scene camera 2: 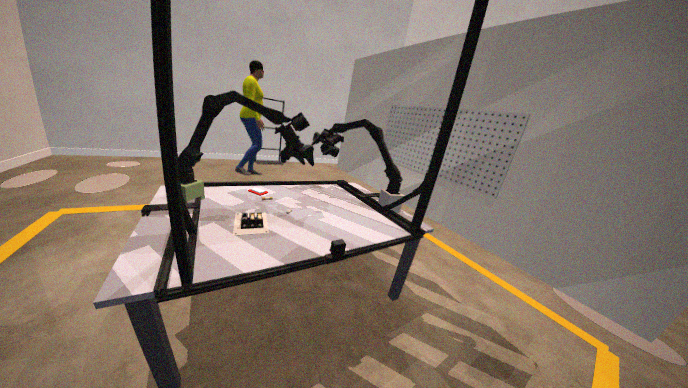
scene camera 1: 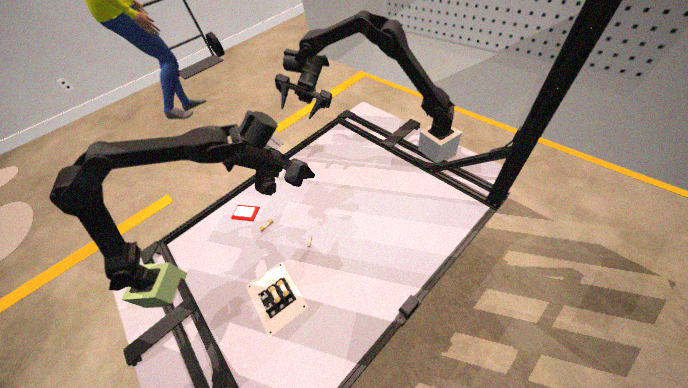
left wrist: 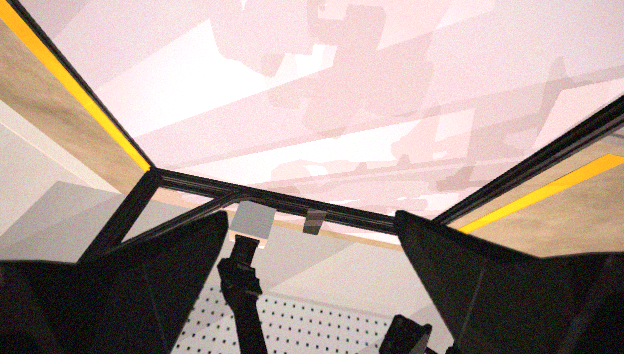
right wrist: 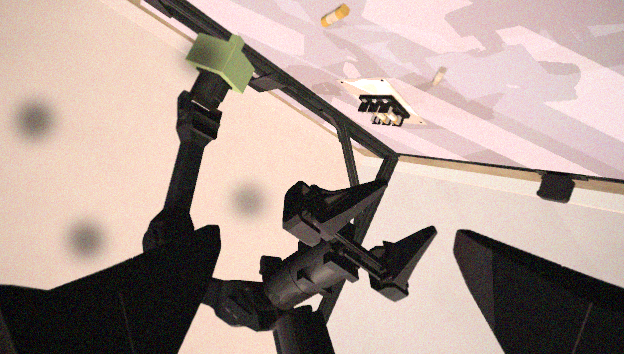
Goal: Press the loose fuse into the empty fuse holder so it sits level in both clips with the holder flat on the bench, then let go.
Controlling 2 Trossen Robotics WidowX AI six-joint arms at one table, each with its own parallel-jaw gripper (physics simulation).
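Frame: origin at the left arm's base, x ahead, y left, z up, level; metres.
Where they show: left gripper, between the fingertips: (scene camera 2: 308,165) (left wrist: 312,218) (right wrist: 412,206); right gripper, between the fingertips: (scene camera 2: 316,149) (scene camera 1: 295,113) (right wrist: 337,238); left arm's base, origin of its link: (scene camera 2: 185,181) (scene camera 1: 145,280) (right wrist: 215,77); right arm's base, origin of its link: (scene camera 2: 392,192) (scene camera 1: 440,131) (left wrist: 247,240).
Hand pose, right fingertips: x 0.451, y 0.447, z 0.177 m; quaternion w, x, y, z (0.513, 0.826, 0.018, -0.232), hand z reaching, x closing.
Each offset is from my right fingertips to the top centre of the thing.
A fuse with orange-yellow caps {dx -0.158, dy -0.249, dz -0.250 m} (scene camera 1: 266,225) (scene camera 2: 267,198) (right wrist: 335,15) lies loose on the bench. The cream board (scene camera 1: 272,325) (scene camera 2: 242,231) (right wrist: 368,86) lies on the bench and carries black fuse holders; two hold fuses, and the holder at the left in scene camera 1 looks empty. My left gripper (scene camera 1: 289,181) (scene camera 2: 307,163) (left wrist: 312,218) (right wrist: 412,206) is open and empty, high above the bench. My right gripper (scene camera 1: 298,112) is open and empty, high near the far bench edge, well away from fuse and board.
A small pale cylinder {dx +0.001, dy -0.326, dz -0.254 m} (scene camera 1: 309,241) (scene camera 2: 289,211) (right wrist: 439,76) lies between the loose fuse and the board's right side. A red-edged white card {dx -0.252, dy -0.184, dz -0.251 m} (scene camera 1: 245,212) (scene camera 2: 258,192) lies beyond the fuse. Black frame rails edge the bench, with a dark upright post (scene camera 1: 555,85) at the right.
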